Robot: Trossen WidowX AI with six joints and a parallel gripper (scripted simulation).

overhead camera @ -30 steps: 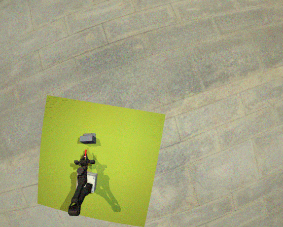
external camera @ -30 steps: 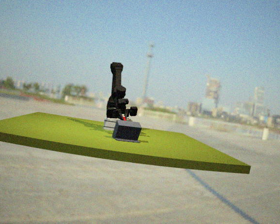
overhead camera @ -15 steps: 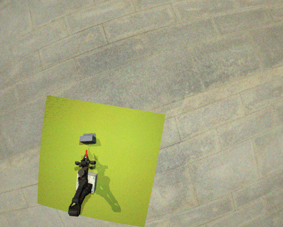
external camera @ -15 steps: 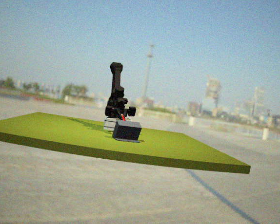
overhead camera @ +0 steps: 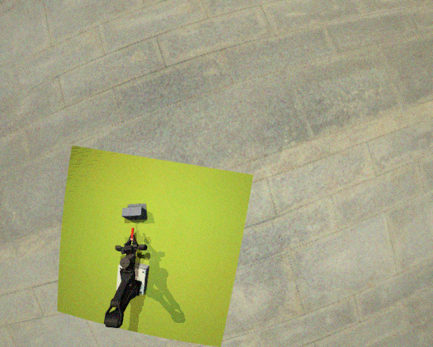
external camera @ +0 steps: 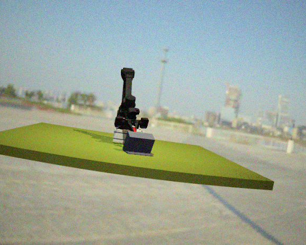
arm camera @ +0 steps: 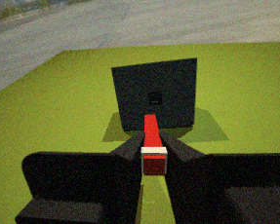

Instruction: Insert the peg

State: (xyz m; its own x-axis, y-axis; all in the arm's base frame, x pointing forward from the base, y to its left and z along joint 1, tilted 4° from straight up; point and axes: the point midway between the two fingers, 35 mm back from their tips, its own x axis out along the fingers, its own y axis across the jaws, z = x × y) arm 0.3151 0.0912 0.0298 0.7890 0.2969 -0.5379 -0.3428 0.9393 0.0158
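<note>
Right now the sloped panel is 120 mm ahead of my gripper tip, 40 mm to the left of it and 50 mm below it. The rest, counted from my gripper tip: red square peg 10 mm behind, 10 mm to the right, 10 mm above.
</note>
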